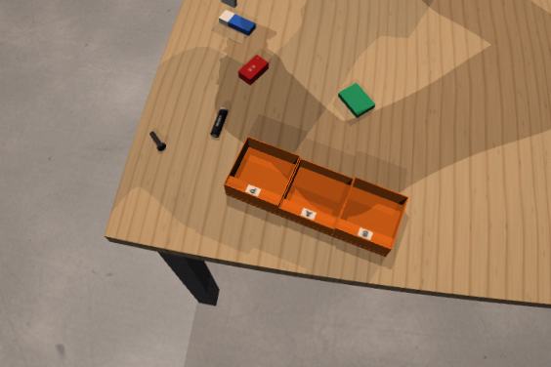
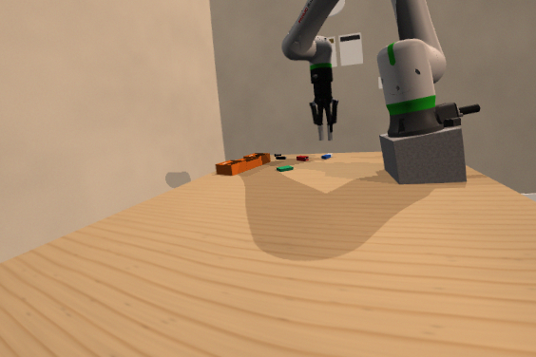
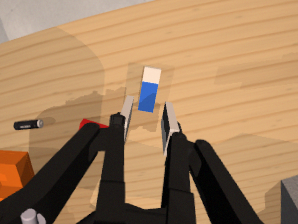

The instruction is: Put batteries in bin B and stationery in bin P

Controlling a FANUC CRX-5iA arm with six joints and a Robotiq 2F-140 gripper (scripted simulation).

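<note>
My hand is 10 mm to the left of the white-and-blue eraser and 100 mm above it. From my hand the other things lie so: red battery pack (100 mm ahead, 40 mm to the left, 100 mm below); black cylindrical battery (210 mm ahead, 10 mm to the right, 100 mm below); green pad (150 mm ahead, 210 mm to the left, 100 mm below).
</note>
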